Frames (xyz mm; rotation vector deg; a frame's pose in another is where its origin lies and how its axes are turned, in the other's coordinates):
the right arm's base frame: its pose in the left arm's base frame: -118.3 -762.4 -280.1 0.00 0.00 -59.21
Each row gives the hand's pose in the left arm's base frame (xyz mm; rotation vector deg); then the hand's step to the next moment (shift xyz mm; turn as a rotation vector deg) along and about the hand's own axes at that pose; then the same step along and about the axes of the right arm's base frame.
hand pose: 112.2 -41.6 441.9 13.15 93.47 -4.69
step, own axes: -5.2 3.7 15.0 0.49 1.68 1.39
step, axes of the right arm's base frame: 7.8 13.6 4.3 -0.37 2.16 -0.45
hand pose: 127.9 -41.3 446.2 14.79 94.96 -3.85
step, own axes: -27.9 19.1 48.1 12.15 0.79 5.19
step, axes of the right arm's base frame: 22.5 48.5 24.6 1.04 4.31 -12.47
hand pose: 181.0 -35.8 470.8 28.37 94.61 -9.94
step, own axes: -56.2 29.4 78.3 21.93 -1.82 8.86
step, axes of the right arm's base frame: 58.9 66.2 48.1 3.28 4.84 -22.99
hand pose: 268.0 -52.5 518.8 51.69 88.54 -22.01
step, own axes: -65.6 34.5 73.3 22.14 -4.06 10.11
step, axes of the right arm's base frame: 80.0 36.3 56.1 4.81 3.04 -24.01
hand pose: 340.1 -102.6 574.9 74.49 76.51 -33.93
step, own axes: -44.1 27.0 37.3 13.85 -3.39 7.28
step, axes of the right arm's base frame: 49.8 2.3 39.8 3.72 0.98 -15.54
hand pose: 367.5 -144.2 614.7 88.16 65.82 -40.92
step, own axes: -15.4 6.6 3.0 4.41 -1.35 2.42
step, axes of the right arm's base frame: 6.9 -3.1 15.2 1.15 0.06 -5.08
